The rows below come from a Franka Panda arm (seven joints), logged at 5 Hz.
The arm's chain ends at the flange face. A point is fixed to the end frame.
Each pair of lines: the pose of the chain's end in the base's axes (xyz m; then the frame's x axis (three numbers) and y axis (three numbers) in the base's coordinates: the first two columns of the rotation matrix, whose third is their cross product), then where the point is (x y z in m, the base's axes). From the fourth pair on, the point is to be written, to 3 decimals.
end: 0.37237 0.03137 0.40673 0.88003 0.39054 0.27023 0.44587 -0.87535 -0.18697
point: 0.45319 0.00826 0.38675
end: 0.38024 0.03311 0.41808 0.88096 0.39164 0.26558 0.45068 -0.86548 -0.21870
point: 0.46091 0.01135 0.39607
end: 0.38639 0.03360 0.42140 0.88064 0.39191 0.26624 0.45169 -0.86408 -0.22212
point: 0.46707 0.01203 0.39925
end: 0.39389 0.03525 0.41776 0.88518 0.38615 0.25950 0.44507 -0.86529 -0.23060
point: 0.474 0.013 0.395
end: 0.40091 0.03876 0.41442 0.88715 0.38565 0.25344 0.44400 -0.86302 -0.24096
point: 0.481 0.017 0.390
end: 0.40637 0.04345 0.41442 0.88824 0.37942 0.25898 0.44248 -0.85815 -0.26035
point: 0.486 0.022 0.390
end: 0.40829 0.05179 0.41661 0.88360 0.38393 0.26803 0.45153 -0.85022 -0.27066
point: 0.489 0.032 0.392
